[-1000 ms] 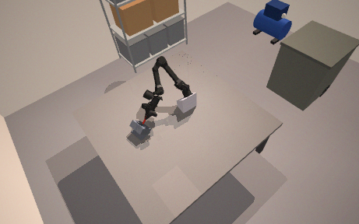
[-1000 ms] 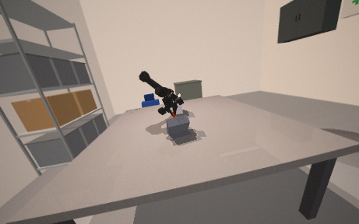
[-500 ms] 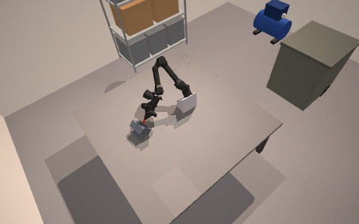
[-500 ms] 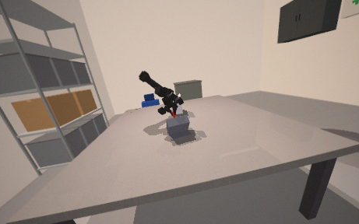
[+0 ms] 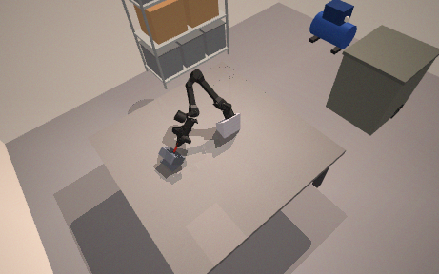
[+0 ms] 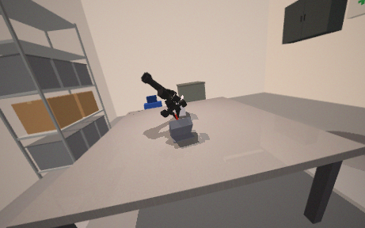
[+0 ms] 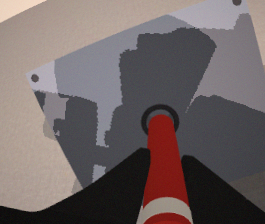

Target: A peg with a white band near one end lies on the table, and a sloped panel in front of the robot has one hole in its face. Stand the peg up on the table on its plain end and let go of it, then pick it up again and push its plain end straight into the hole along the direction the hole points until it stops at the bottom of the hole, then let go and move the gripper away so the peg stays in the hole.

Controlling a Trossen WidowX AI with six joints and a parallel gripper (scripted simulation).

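The grey sloped panel is 6 cm ahead of my gripper tip, 4 cm below it and 1 cm to the left of it. The rest, counted from my gripper tip: red peg (1 cm behind, 1 cm above).
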